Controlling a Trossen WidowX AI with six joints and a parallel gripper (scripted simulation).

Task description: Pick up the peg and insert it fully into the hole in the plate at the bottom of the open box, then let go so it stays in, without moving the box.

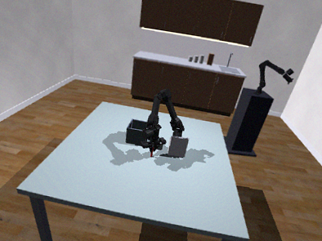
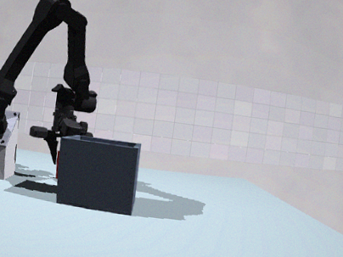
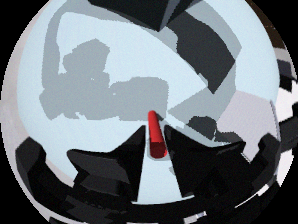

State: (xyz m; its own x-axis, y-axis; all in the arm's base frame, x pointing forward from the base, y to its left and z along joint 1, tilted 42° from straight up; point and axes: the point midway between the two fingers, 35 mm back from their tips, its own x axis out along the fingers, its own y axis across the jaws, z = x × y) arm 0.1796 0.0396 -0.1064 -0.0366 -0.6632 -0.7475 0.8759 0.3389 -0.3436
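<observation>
Now: hand 21 cm to the left of the grey plate, 12 cm short of it and 3 cm above it. Round my hand: red peg (4 cm below).
</observation>
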